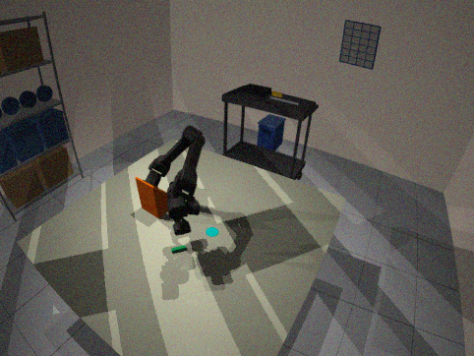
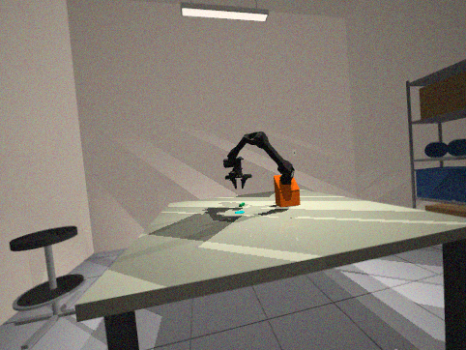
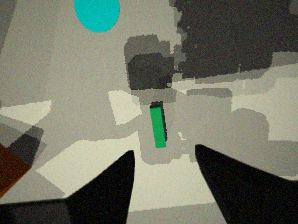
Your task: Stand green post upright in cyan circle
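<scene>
Now: gripper tip 1 cm past the green post, 2 cm to the left of it and 12 cm above it. From my gripper tip the other things lie so: cyan circle 3 cm ahead, 16 cm to the left, 12 cm below.
</scene>
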